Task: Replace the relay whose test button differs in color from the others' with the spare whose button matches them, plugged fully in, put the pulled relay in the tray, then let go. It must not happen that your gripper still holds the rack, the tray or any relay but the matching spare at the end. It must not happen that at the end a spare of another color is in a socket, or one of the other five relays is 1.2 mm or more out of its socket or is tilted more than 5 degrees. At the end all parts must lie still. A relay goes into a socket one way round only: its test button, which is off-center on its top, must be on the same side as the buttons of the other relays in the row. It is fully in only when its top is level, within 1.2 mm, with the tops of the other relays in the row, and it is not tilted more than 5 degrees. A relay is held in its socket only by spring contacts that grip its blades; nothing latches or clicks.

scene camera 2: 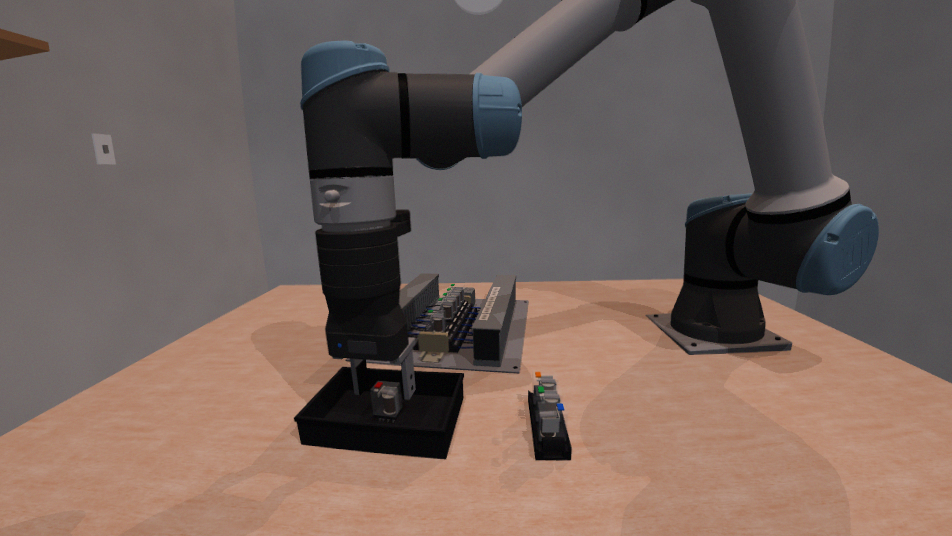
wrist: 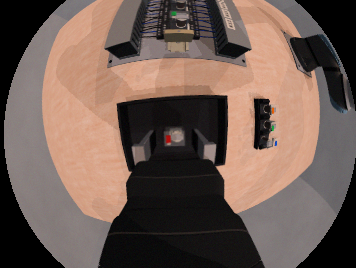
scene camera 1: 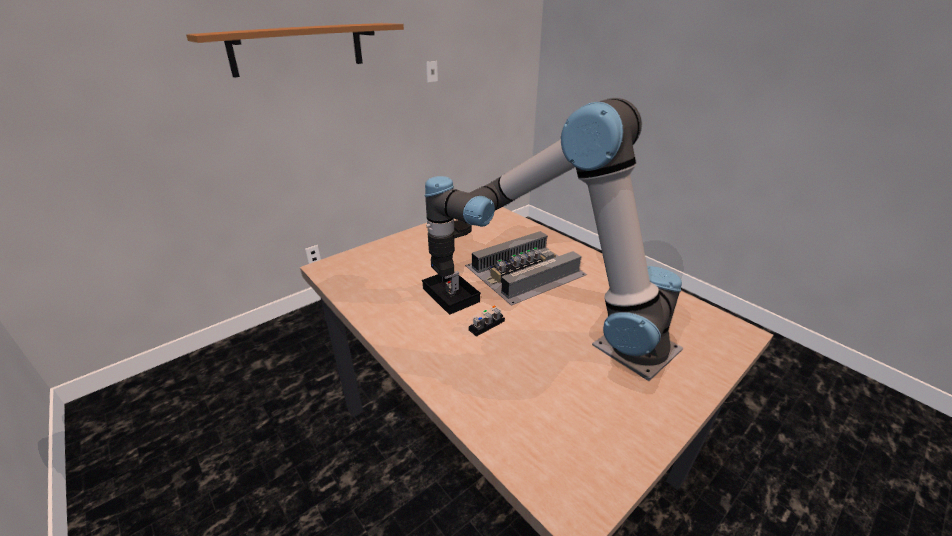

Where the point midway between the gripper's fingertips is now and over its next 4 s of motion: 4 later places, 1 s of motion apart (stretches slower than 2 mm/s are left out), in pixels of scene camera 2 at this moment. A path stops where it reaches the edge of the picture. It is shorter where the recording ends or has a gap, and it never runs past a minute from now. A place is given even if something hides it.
My gripper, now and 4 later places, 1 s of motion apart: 385,392; 384,386; 380,346; 440,326; 534,315
